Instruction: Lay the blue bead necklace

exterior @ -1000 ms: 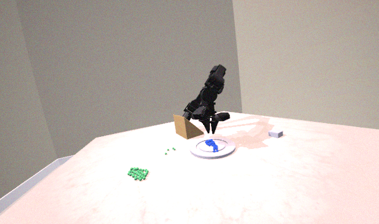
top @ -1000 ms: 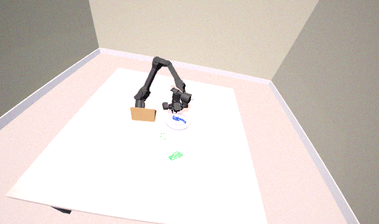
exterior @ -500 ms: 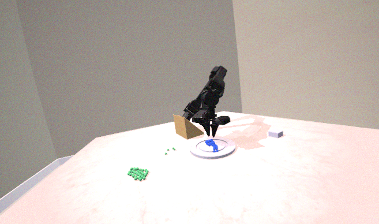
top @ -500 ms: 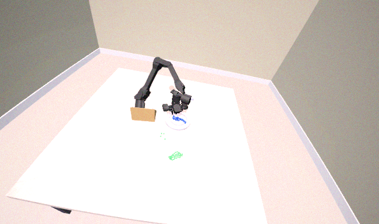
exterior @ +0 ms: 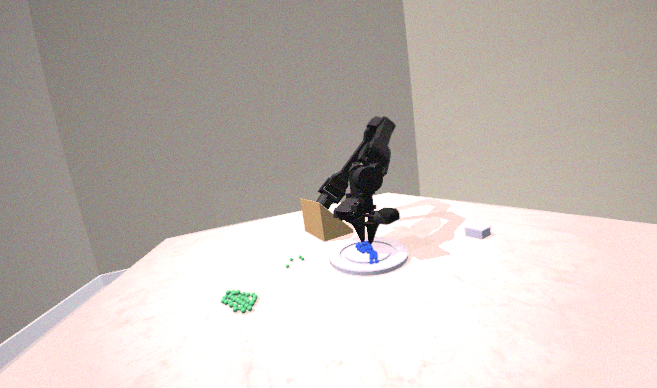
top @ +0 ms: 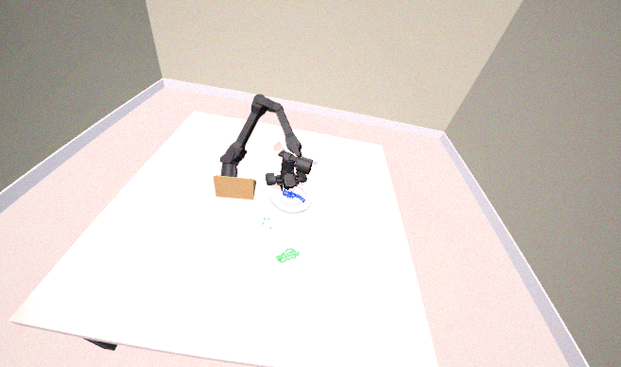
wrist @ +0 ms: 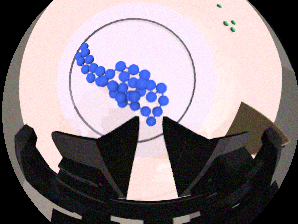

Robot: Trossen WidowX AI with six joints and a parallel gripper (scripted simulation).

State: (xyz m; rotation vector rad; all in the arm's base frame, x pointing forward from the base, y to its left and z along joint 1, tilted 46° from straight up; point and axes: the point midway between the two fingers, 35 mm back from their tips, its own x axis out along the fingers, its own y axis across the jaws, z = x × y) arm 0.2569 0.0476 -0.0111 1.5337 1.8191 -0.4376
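Now: gripper tip 4 cm short of the round white bead board, 3 cm to the left of it and 1 cm above it. Also, from my gripper tip: small grey block 27 cm to the left, 15 cm ahead.
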